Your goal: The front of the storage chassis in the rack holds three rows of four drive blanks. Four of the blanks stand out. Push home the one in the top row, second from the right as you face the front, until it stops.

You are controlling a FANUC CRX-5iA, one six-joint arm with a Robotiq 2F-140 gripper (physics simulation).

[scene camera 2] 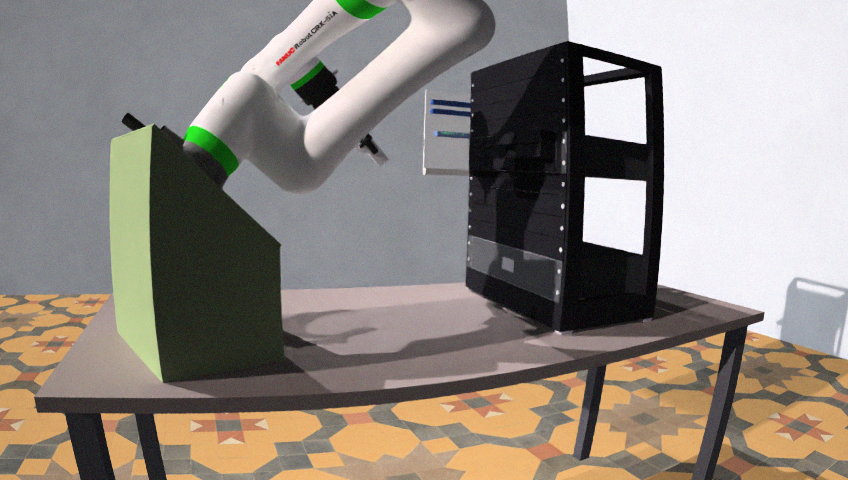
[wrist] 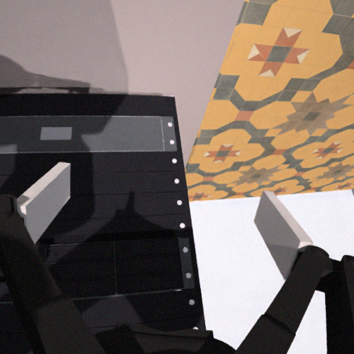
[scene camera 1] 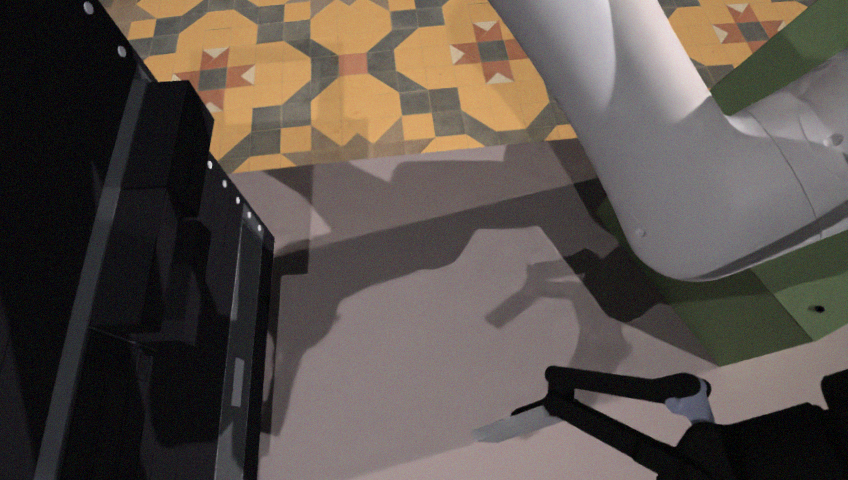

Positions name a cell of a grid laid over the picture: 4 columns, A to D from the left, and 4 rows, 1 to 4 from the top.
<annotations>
black rack: scene camera 2 C3; wrist B3; scene camera 1 A3
</annotations>
